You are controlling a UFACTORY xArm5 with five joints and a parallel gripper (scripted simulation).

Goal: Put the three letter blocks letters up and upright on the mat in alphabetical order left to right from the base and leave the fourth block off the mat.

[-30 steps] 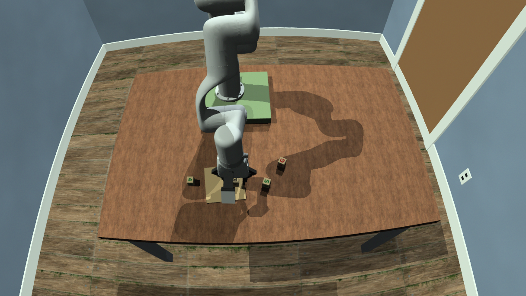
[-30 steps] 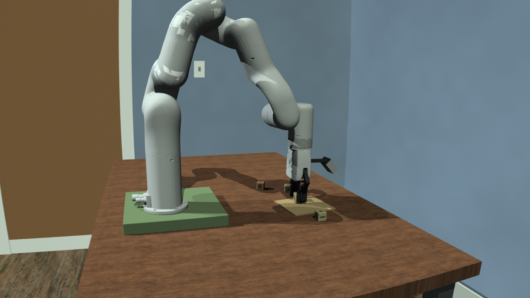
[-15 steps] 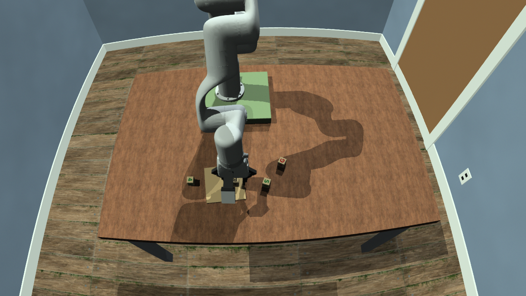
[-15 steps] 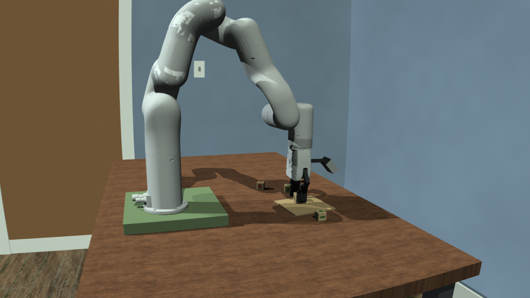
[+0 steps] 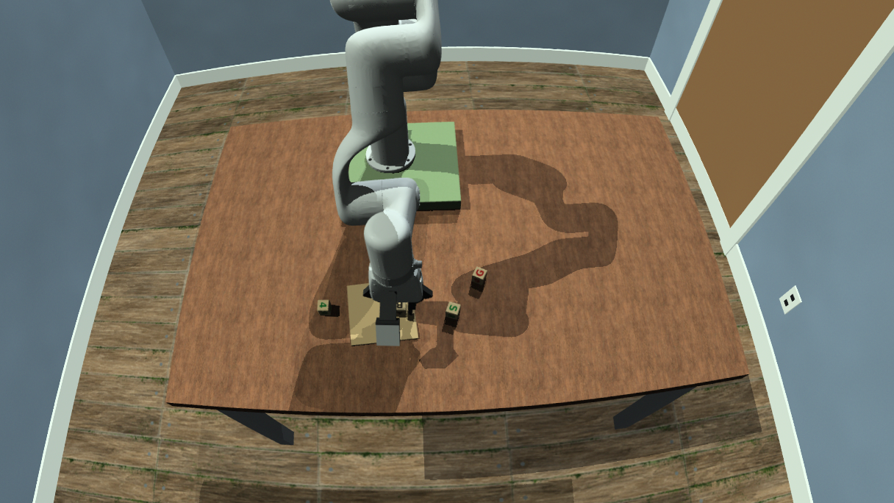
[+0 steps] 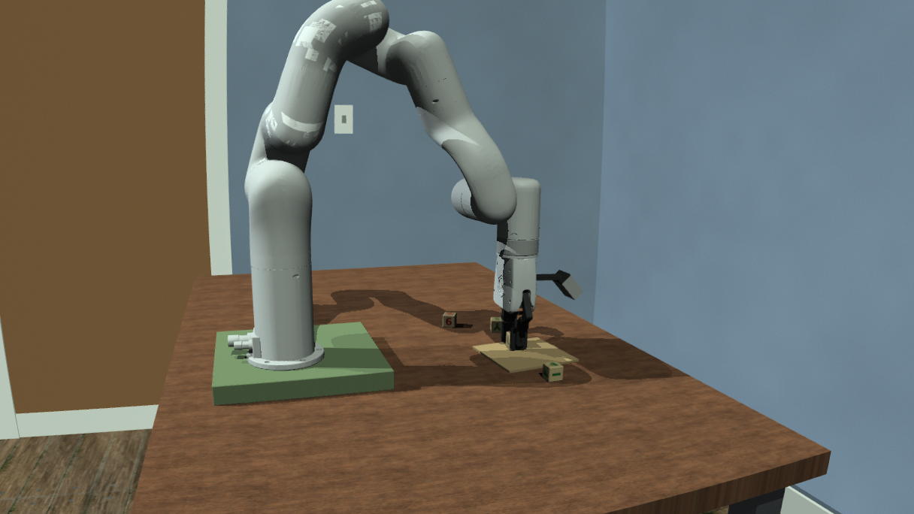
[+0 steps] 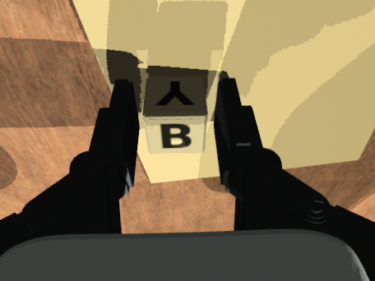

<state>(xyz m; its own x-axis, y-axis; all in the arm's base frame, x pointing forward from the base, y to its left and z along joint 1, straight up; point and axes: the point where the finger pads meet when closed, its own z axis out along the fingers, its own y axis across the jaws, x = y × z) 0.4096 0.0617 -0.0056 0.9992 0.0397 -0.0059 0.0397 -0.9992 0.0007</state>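
My gripper is now 10 mm short of the tan mat, 40 mm to the left of it and 20 mm above it. Round my hand: cream block: 10 mm ahead, 160 mm to the right, 10 mm below.
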